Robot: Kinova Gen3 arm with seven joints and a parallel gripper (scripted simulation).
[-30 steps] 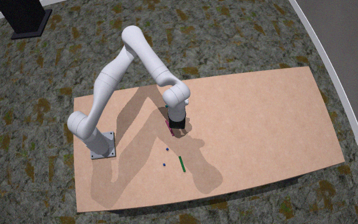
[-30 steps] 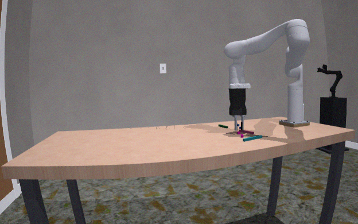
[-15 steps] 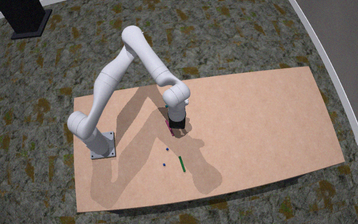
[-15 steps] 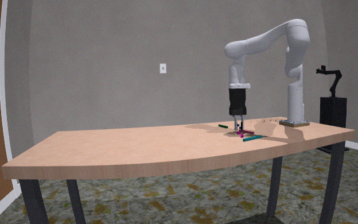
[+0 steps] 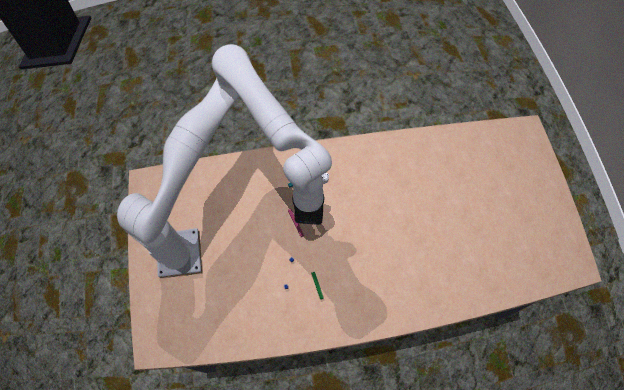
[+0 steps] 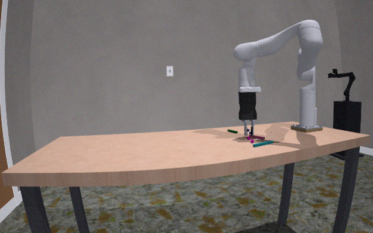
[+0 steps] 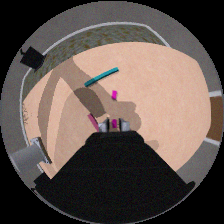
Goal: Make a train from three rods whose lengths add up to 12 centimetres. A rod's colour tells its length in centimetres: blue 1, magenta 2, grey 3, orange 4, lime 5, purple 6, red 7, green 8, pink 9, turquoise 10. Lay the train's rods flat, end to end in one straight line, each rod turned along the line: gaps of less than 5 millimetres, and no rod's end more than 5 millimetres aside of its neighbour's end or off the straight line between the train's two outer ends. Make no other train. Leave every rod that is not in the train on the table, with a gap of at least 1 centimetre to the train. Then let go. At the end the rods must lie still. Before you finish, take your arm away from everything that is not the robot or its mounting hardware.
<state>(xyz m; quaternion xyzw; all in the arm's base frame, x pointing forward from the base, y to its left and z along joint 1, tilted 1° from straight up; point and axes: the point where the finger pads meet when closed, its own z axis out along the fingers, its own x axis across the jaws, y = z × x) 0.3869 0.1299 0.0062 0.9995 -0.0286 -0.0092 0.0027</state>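
Now: the pink rod 4 cm behind my hand, 1 cm to the right of it and 3 cm below it. The rest, counted from my hand: turquoise rod (2 cm behind, 12 cm to the left, 3 cm below); green rod (3 cm ahead, 20 cm to the right, 3 cm below).
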